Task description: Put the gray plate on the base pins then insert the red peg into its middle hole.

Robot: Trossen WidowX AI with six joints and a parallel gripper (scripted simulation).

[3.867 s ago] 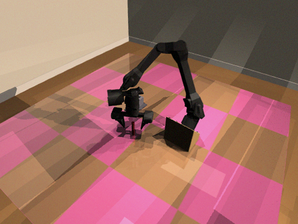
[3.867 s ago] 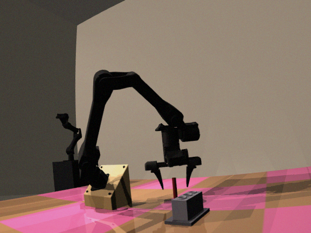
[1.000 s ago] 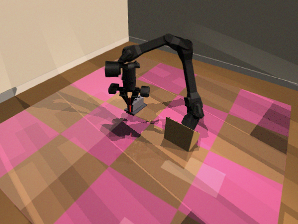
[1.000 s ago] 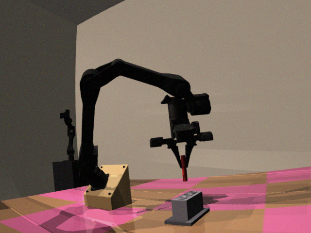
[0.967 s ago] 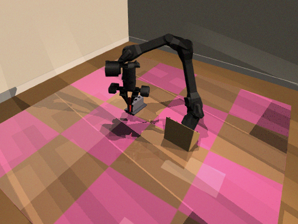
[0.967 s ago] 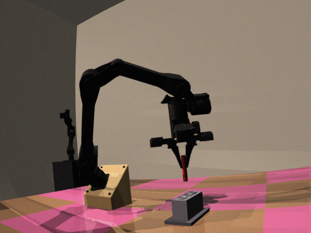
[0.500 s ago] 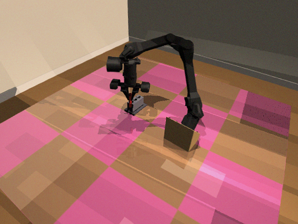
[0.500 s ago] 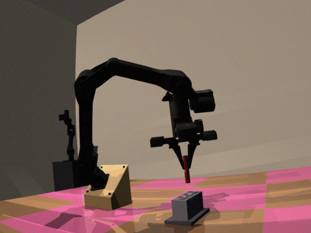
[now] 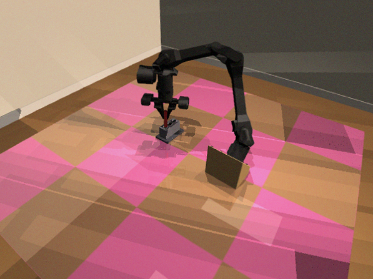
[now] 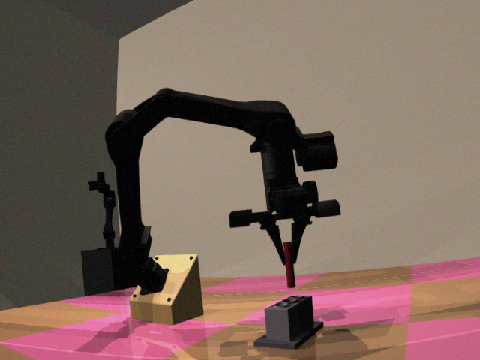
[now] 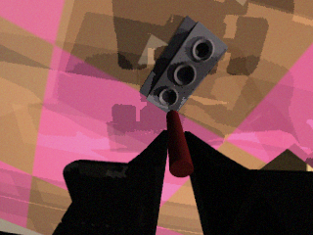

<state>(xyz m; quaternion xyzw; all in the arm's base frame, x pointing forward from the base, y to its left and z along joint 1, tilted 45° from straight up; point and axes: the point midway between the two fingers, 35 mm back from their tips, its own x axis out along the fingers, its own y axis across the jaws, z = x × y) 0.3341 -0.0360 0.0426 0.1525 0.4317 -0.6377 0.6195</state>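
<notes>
My gripper tip is now 1 cm short of the gray plate, 4 cm to the left of it and 7 cm above it. The rest, counted from my gripper tip: red peg right at my gripper tip.
</notes>
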